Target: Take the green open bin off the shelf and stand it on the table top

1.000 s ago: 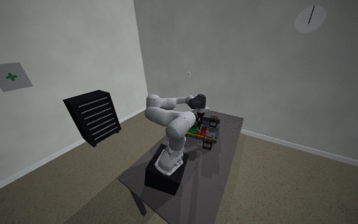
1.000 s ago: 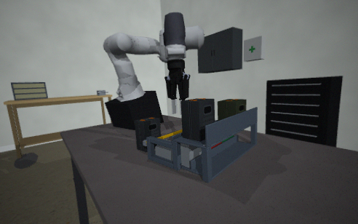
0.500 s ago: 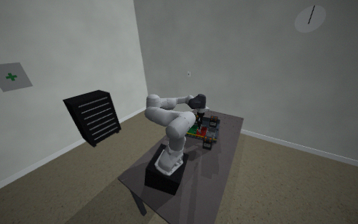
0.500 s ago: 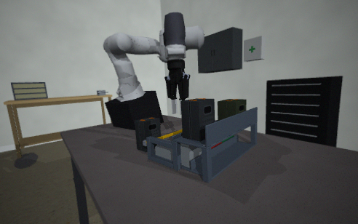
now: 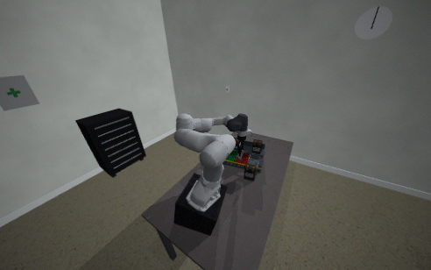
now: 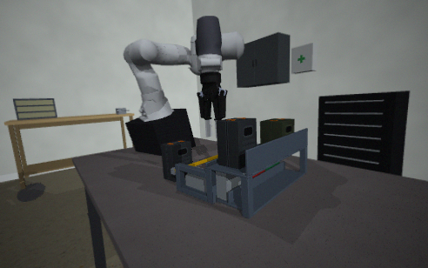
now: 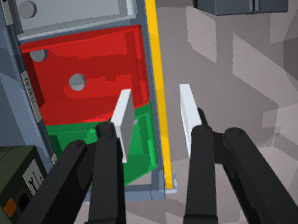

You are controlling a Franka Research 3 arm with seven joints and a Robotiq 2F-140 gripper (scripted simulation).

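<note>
The yellow strip lies 110 mm below my hand. Round my hand: red bin: 100 mm ahead, 10 mm to the left, 130 mm below; then grey bin: 120 mm ahead, 100 mm to the right, 130 mm below; then green open bin: 90 mm ahead, 120 mm to the left, 130 mm below.
</note>
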